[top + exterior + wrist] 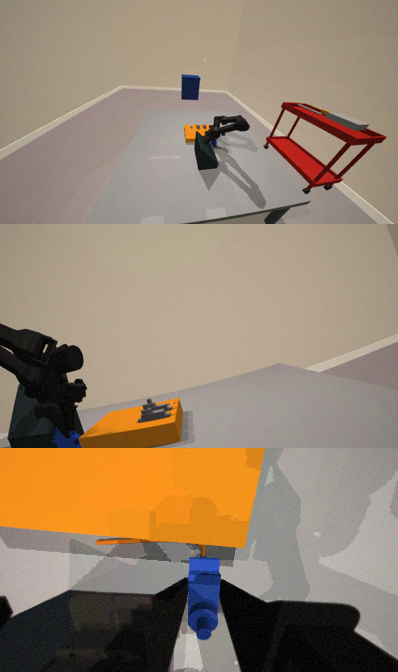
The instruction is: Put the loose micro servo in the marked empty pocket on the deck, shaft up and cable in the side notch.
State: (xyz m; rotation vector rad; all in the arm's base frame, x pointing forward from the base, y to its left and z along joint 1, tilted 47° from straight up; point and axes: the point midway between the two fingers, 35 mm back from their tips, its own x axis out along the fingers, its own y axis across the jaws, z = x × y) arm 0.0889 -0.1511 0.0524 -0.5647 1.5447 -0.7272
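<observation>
My gripper tip is now 130 mm short of the orange robot deck, 100 mm to the right of it and 20 mm above it.
</observation>
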